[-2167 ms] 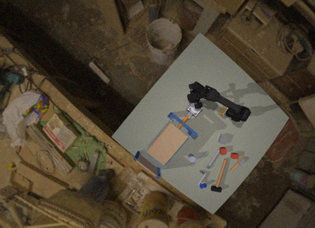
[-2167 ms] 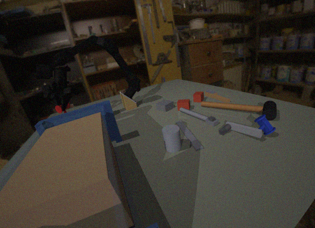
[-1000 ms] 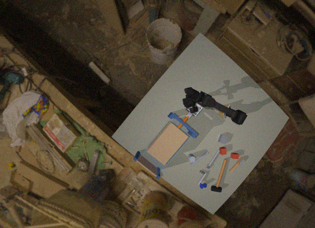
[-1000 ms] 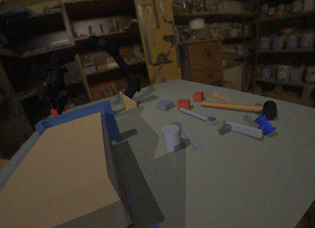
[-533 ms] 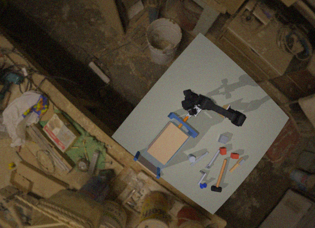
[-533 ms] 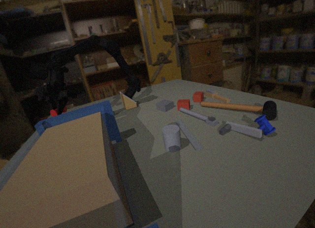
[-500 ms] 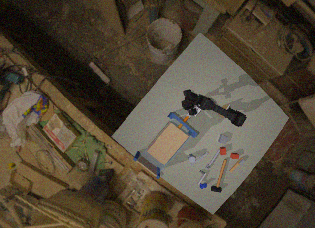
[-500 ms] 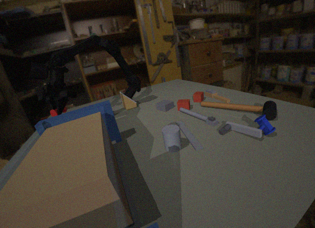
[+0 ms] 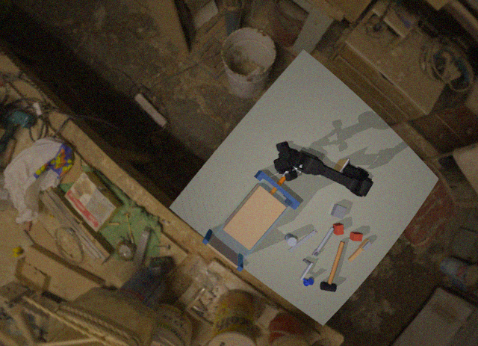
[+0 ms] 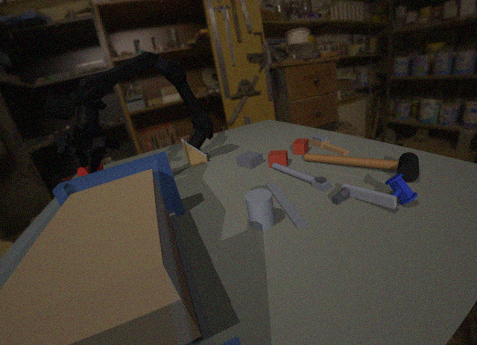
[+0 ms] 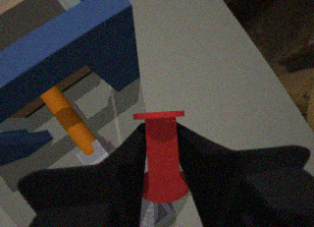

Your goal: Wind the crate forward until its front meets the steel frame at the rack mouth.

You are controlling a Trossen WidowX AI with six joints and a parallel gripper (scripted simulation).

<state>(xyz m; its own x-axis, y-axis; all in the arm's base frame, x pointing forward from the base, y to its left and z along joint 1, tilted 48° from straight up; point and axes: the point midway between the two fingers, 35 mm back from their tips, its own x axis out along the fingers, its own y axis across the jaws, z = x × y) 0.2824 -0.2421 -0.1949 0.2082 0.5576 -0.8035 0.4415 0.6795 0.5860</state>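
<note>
Right now my gripper tip is 4 cm past the red-knobbed handle, 4 cm to the right of it and 3 cm above it. From my gripper tip the other things lie so: grey winch: 9 cm behind, 8 cm to the left, 10 cm below; then blue steel frame: 8 cm ahead, 10 cm to the left, 3 cm below; then red knob: 1 cm behind, 1 cm to the left.
</note>
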